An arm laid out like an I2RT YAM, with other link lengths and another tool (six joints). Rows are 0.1 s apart.
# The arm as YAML. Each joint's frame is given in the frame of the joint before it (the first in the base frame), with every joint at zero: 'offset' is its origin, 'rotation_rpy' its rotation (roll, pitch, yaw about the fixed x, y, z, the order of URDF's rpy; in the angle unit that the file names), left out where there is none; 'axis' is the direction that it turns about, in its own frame. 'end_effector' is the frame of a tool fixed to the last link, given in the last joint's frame.
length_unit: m
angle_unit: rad
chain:
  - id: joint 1
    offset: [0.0, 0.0, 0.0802]
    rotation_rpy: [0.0, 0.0, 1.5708]
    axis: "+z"
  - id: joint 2
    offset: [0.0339, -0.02, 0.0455]
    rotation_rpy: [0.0, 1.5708, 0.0]
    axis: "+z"
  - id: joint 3
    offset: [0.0, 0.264, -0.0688]
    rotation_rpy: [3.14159, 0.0, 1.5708]
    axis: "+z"
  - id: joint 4
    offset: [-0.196, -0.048, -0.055]
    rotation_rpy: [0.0, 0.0, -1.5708]
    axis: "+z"
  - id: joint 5
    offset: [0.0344, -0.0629, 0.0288]
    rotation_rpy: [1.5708, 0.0, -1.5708]
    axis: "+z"
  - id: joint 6
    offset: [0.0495, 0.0, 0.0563]
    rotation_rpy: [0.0, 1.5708, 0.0]
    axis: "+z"
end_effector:
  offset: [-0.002, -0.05, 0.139]
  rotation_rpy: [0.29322, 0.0, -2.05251]
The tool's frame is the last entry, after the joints.
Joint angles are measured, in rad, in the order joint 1, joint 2, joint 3, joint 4, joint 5, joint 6. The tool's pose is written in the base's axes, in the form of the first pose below.
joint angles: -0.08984, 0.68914, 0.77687, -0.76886, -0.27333, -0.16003
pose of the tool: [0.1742 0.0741 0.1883 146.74 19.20 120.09]
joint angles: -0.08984, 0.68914, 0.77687, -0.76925, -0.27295, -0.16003
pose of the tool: [0.1741 0.0740 0.1882 146.77 19.20 120.08]
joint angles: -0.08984, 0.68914, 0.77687, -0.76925, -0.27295, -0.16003
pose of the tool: [0.1741 0.0740 0.1882 146.77 19.20 120.08]
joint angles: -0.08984, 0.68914, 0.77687, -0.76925, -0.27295, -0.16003
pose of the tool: [0.1741 0.0740 0.1882 146.77 19.20 120.08]
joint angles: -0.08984, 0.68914, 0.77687, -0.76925, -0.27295, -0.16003
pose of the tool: [0.1741 0.0740 0.1882 146.77 19.20 120.08]
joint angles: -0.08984, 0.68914, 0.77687, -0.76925, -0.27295, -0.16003
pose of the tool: [0.1741 0.0740 0.1882 146.77 19.20 120.08]
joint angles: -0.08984, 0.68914, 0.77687, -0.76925, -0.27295, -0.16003
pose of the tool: [0.1741 0.0740 0.1882 146.77 19.20 120.08]
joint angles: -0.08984, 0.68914, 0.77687, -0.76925, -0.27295, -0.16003
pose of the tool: [0.1741 0.0740 0.1882 146.77 19.20 120.08]
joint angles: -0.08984, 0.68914, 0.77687, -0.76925, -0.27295, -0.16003
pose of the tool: [0.1741 0.0740 0.1882 146.77 19.20 120.08]
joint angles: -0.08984, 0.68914, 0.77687, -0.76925, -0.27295, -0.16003
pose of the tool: [0.1741 0.0740 0.1882 146.77 19.20 120.08]
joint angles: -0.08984, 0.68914, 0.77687, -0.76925, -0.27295, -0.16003
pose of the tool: [0.1741 0.0740 0.1882 146.77 19.20 120.08]
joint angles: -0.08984, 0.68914, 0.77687, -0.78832, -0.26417, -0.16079
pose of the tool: [0.1714 0.0728 0.1846 147.92 18.86 120.10]
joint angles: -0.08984, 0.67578, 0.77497, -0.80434, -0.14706, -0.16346
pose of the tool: [0.1734 0.0521 0.1767 150.73 22.46 116.07]
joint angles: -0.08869, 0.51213, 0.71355, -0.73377, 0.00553, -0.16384
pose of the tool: [0.1757 0.0238 0.1860 143.28 31.37 105.60]
